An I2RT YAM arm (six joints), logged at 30 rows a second.
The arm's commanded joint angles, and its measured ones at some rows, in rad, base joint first. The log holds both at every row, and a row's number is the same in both.
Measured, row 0:
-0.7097, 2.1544, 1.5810, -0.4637, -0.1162, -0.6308
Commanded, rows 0 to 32:
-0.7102, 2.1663, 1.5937, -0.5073, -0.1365, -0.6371
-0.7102, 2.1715, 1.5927, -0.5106, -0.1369, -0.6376
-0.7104, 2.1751, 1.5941, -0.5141, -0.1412, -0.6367
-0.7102, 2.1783, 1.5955, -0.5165, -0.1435, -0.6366
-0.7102, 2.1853, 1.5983, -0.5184, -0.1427, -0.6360
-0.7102, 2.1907, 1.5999, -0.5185, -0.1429, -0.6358
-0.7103, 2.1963, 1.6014, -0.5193, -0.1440, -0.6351
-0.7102, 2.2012, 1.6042, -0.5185, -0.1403, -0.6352
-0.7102, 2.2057, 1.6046, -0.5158, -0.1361, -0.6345
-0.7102, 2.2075, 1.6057, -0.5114, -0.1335, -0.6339
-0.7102, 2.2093, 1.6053, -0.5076, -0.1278, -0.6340
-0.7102, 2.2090, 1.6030, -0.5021, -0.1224, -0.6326
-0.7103, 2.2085, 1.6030, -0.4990, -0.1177, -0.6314
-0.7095, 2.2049, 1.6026, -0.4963, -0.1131, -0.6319
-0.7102, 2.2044, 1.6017, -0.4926, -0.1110, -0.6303
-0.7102, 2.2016, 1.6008, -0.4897, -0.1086, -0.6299
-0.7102, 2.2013, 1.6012, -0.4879, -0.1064, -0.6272
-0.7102, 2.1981, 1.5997, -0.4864, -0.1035, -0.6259
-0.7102, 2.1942, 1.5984, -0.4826, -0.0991, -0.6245
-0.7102, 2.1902, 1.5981, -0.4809, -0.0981, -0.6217
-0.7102, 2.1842, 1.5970, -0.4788, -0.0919, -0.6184
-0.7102, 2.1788, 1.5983, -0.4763, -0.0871, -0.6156
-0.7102, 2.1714, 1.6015, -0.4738, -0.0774, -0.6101
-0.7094, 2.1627, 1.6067, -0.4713, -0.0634, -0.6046
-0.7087, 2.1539, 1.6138, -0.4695, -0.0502, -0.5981
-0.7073, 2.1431, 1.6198, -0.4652, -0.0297, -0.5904
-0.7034, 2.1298, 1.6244, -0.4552, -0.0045, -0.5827
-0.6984, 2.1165, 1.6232, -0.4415, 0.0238, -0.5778
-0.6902, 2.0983, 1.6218, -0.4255, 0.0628, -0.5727
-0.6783, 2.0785, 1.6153, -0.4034, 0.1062, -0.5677
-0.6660, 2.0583, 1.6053, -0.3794, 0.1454, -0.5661
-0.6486, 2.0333, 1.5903, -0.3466, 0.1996, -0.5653
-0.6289, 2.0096, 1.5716, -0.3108, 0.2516, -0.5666
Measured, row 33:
-0.6617, 2.0544, 1.5932, -0.4084, 0.0891, -0.5903
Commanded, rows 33 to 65:
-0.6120, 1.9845, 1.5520, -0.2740, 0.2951, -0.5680
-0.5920, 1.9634, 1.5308, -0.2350, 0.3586, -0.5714
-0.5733, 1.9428, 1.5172, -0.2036, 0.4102, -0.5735
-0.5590, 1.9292, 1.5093, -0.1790, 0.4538, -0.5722
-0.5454, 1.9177, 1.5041, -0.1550, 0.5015, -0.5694
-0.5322, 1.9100, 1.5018, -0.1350, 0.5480, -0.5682
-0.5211, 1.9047, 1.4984, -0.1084, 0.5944, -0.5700
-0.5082, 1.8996, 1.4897, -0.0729, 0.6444, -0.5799
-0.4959, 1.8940, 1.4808, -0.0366, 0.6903, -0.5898
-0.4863, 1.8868, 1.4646, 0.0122, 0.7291, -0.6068
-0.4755, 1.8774, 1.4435, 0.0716, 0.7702, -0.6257
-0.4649, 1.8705, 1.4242, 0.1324, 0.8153, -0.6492
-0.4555, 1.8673, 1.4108, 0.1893, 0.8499, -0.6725
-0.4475, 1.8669, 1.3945, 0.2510, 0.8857, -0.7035
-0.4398, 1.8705, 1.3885, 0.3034, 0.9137, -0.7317
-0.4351, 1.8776, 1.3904, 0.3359, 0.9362, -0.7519
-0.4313, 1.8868, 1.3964, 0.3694, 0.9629, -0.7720
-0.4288, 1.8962, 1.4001, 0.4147, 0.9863, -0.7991
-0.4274, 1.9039, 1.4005, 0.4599, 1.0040, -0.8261
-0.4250, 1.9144, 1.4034, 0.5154, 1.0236, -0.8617
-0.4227, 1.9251, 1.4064, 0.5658, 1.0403, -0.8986
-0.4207, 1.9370, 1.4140, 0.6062, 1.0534, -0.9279
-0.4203, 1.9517, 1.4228, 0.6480, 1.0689, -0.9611
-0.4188, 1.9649, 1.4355, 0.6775, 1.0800, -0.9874
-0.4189, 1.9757, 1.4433, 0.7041, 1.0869, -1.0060
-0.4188, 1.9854, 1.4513, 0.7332, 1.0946, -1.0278
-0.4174, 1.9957, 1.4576, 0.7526, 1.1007, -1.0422
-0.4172, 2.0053, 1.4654, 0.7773, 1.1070, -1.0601
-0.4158, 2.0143, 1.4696, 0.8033, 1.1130, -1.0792
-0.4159, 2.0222, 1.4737, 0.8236, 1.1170, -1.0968
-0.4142, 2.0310, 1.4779, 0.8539, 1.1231, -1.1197
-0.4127, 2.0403, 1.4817, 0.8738, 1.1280, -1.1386
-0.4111, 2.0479, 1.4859, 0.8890, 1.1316, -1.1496
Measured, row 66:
-0.4145, 2.0346, 1.4712, 0.7319, 1.0920, -1.0702
